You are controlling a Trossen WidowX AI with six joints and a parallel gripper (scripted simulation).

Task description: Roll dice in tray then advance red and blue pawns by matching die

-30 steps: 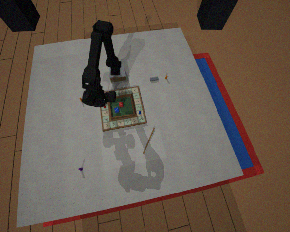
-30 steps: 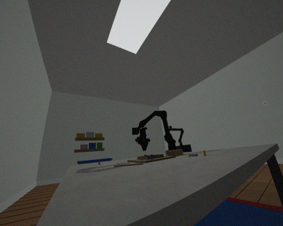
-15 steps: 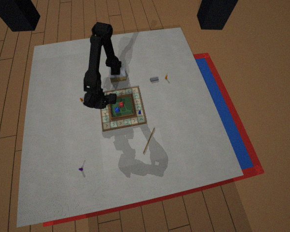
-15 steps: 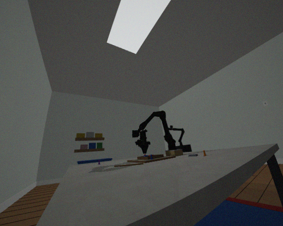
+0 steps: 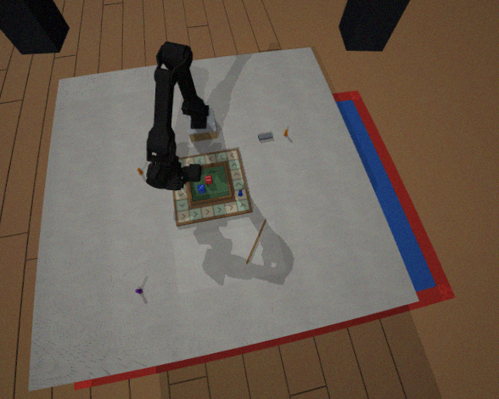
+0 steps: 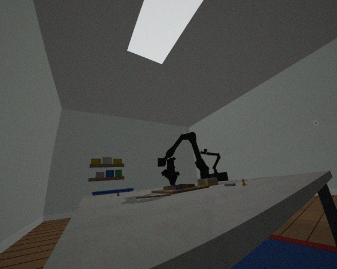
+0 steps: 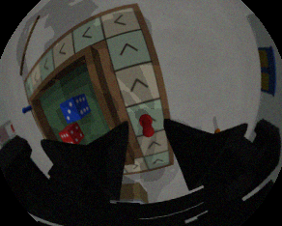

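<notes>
The blue pawn lies 5 cm ahead of my gripper tip and 23 cm to the left of it. Round my gripper tip: green tray 11 cm to the left, 2 cm below; then wooden stick 23 cm ahead, 28 cm to the left, 2 cm below; then red pawn right at my gripper tip.
</notes>
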